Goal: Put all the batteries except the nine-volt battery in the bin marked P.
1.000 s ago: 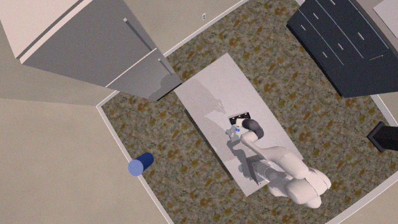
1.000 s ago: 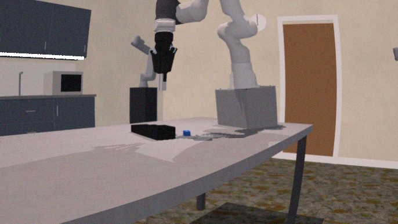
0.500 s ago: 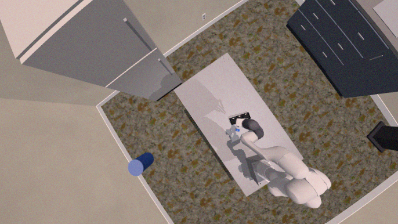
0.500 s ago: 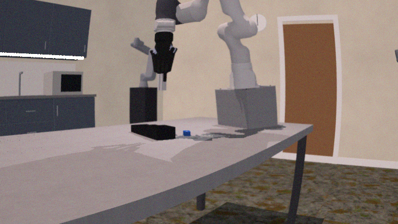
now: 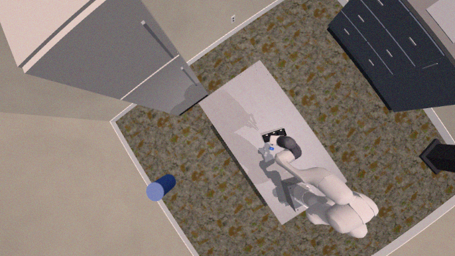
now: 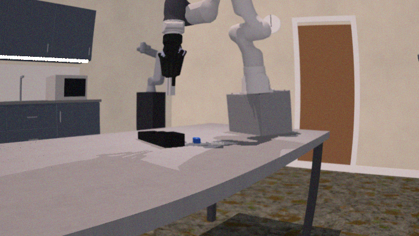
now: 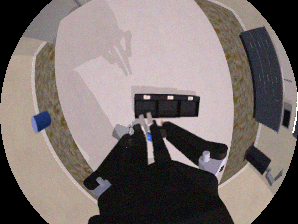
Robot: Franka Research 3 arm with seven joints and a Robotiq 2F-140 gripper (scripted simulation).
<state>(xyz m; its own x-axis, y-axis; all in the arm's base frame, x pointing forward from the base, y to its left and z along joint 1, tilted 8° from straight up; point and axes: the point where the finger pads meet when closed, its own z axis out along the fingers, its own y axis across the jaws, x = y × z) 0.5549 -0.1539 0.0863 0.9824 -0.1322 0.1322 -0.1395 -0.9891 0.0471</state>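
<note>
Now: the orange battery 12 cm behind my hand, 4 cm to the right of it and 21 cm below it. Also, from my hand: black bin (4 cm behind, 8 cm to the right, 20 cm below); thin pale stick (8 cm behind, 11 cm to the left, 21 cm below); small blue block (13 cm behind, 4 cm to the left, 21 cm below).
</note>
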